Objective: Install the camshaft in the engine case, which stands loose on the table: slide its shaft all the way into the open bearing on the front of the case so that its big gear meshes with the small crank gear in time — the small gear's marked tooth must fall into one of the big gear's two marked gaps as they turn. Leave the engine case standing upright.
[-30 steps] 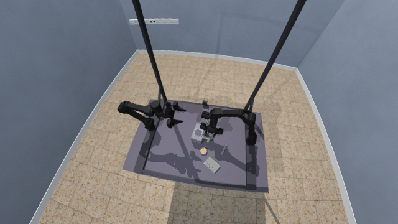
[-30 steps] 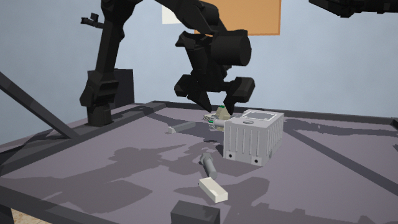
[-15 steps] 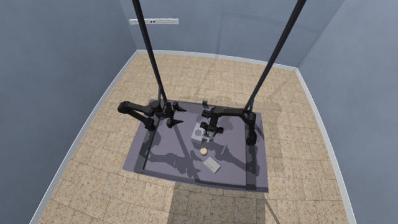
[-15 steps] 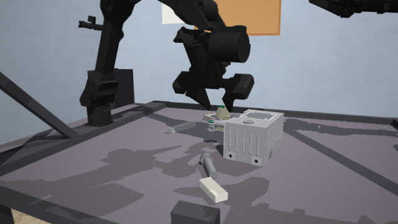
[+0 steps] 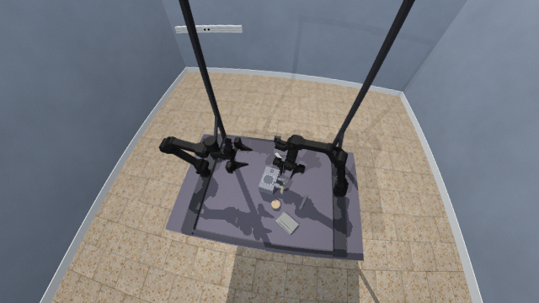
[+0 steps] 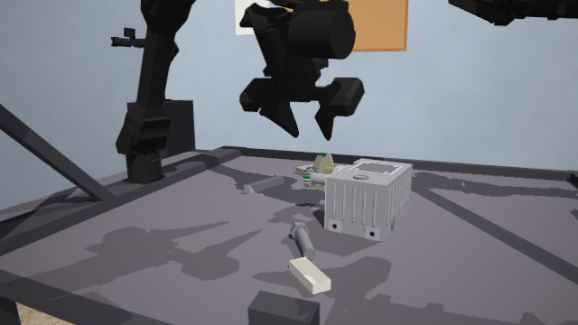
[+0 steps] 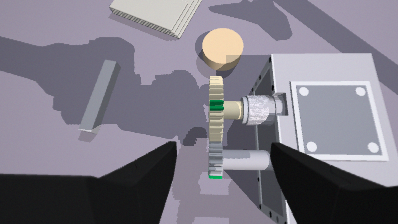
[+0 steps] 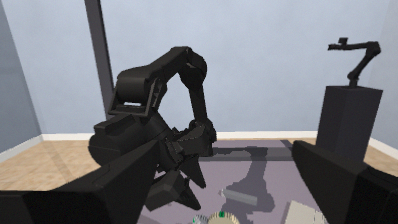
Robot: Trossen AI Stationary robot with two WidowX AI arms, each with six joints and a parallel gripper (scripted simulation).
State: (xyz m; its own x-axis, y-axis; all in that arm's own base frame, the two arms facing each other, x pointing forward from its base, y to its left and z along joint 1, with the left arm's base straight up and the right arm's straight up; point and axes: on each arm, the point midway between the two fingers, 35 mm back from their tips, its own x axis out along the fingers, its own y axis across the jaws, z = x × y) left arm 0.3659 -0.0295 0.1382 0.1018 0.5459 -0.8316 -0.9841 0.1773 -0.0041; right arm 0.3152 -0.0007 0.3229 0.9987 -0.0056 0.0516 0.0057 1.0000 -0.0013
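Note:
The crank gear lies 10 cm below my left hand and 2 cm ahead of it. Round my left hand: bolt 15 cm below, 11 cm behind, 3 cm to the right; tan disc 16 cm ahead, 15 cm below, 4 cm to the right; grey bar 15 cm below, 13 cm to the left, 12 cm ahead.

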